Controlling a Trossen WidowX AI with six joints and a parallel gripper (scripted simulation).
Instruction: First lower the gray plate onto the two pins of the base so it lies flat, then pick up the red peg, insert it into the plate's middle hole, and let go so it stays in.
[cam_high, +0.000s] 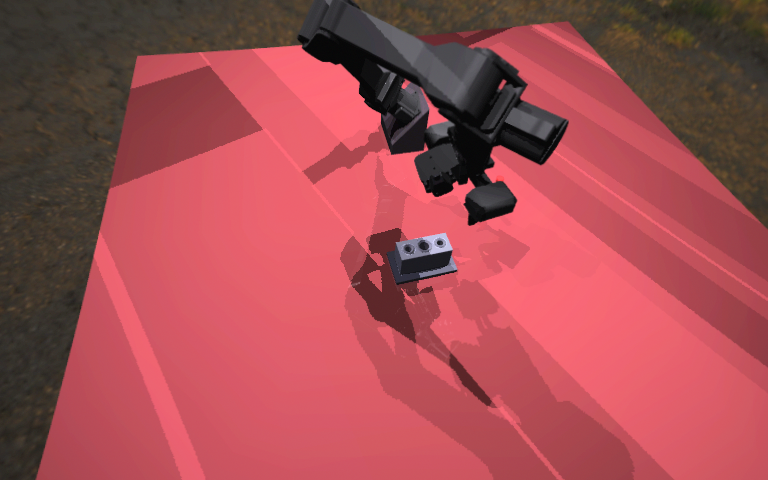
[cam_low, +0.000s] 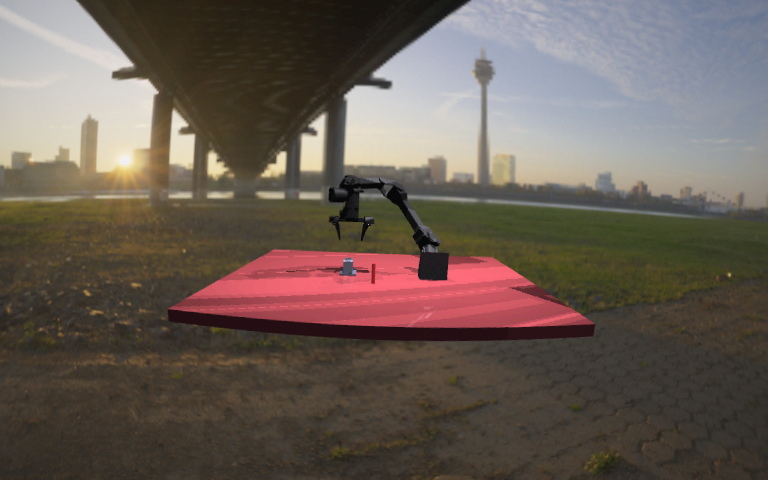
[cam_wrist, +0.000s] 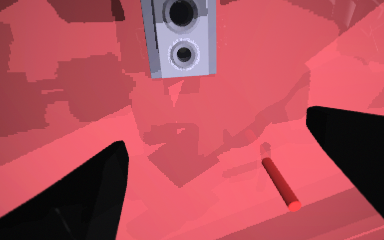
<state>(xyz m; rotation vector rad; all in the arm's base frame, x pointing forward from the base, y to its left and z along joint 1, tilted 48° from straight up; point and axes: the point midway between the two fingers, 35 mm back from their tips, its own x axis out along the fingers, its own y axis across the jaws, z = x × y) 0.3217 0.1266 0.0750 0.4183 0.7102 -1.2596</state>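
The red peg is 12 cm to the left of my gripper tip, 12 cm behind it and 11 cm below it. From my gripper tip the other things lie so: gray plate 10 cm below, 5 cm to the right, 2 cm ahead; dark base 14 cm below, 5 cm to the right, 2 cm ahead.
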